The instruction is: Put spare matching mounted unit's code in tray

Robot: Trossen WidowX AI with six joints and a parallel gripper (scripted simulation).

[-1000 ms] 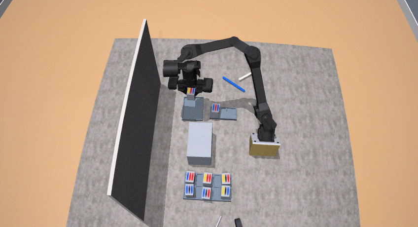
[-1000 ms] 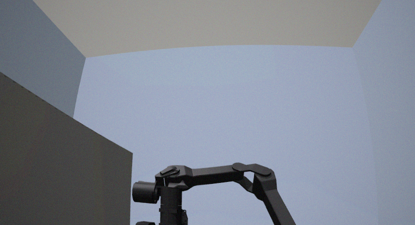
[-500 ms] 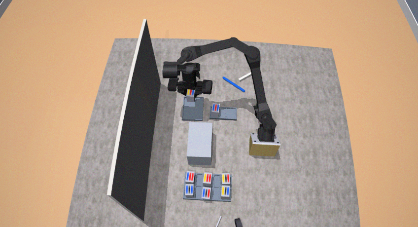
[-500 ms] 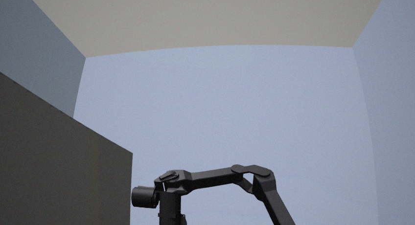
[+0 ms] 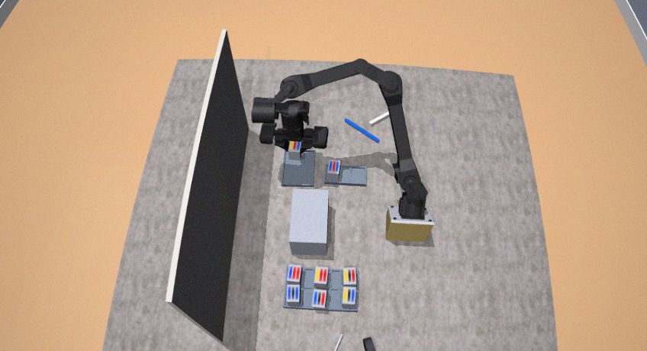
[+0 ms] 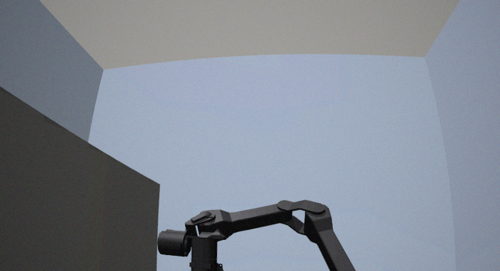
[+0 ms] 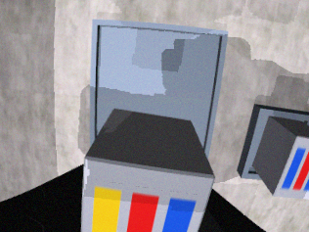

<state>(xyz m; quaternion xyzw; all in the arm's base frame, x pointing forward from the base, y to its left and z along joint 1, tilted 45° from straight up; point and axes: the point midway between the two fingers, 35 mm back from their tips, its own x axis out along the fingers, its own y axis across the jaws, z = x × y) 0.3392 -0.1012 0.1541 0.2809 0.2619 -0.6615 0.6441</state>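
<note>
My gripper tip is now 10 cm above the grey tray. Also, from my gripper tip: blue marker pen (19 cm behind, 16 cm to the right, 9 cm below); small grey rack (15 cm behind, 2 cm to the left, 9 cm below); grey mounted unit (6 cm behind, 21 cm to the left, 5 cm below).
</note>
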